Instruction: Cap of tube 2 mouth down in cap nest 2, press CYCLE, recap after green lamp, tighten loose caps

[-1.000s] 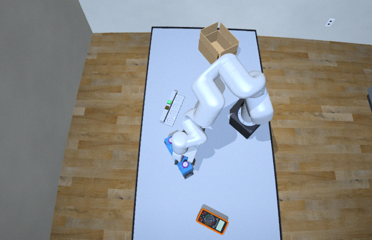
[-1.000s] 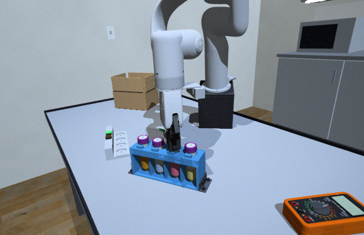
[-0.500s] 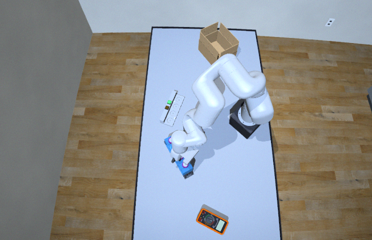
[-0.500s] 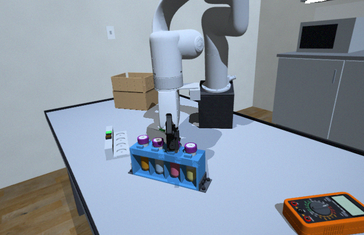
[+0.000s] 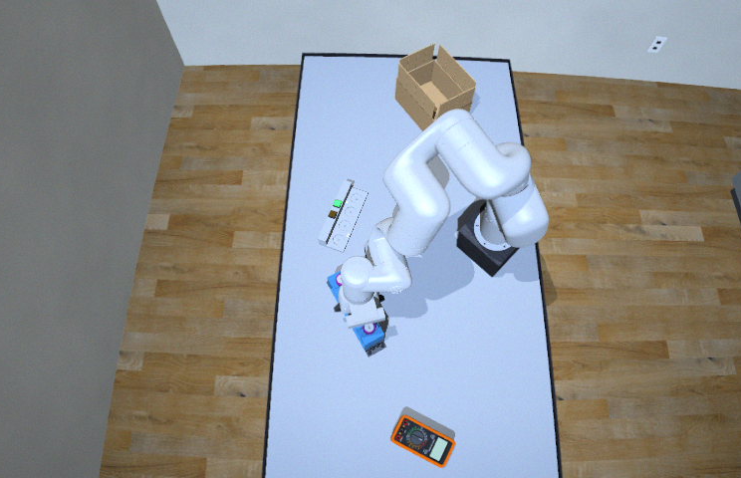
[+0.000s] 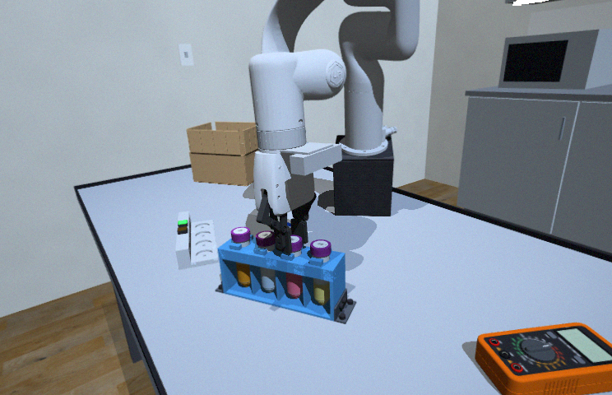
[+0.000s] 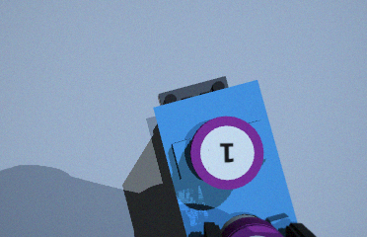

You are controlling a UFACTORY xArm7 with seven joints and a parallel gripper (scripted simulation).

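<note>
The purple cap marked 2 is 10 mm below my hand. The rest, counted from my hand: cap 3: 40 mm to the right, 30 mm ahead, 10 mm below; cap marked 1: 40 mm to the left, 30 mm behind, 10 mm below; cap 4: 80 mm to the right, 70 mm ahead, 10 mm below.
</note>
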